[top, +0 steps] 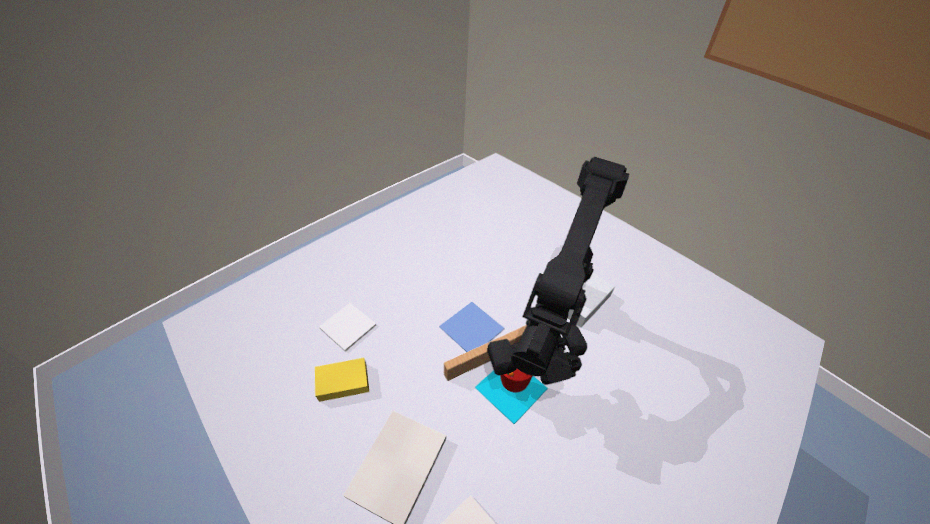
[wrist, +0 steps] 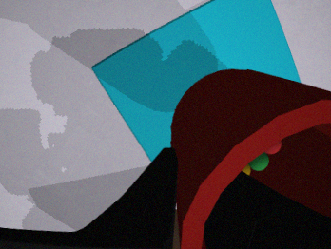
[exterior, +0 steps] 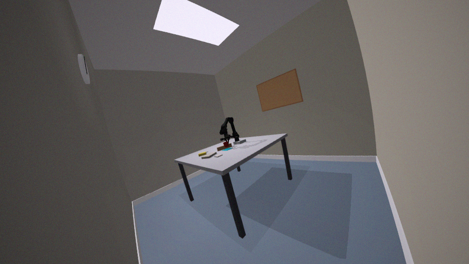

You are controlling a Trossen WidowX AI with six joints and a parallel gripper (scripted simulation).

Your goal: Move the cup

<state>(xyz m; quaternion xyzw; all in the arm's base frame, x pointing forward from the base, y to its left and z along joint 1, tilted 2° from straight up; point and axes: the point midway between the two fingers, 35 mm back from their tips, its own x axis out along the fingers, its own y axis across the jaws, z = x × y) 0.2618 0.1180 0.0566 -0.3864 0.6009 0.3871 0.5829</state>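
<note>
My gripper tip is 3 cm short of the green marble, 3 cm to the left of it and 2 cm above it. The rest, counted from my gripper tip: red cup: 3 cm ahead, 2 cm to the right; wooden bar: 1 cm ahead, 10 cm to the right, 6 cm below; cyan pad: 3 cm ahead, 1 cm to the right, 8 cm below.
</note>
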